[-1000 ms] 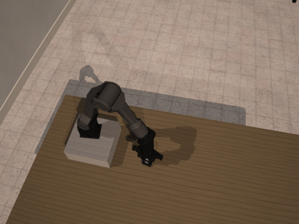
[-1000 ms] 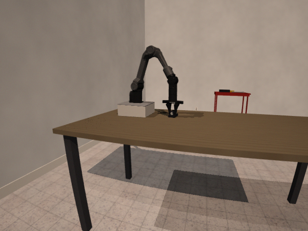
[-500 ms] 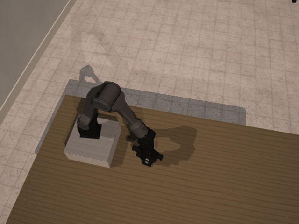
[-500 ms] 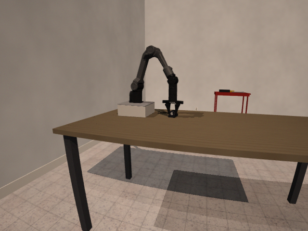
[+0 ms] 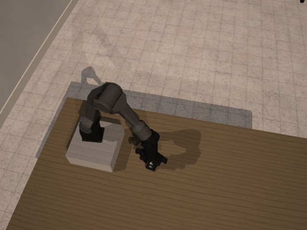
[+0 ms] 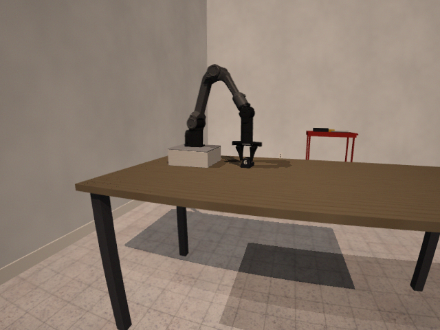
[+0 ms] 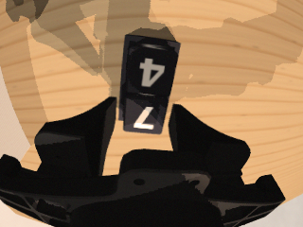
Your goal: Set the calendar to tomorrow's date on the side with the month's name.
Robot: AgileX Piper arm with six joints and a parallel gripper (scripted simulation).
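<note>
Now: hand 1 cm above the black number cube. The rest, counted from my hand: tray (3 cm below, 2 cm to the left).
</note>
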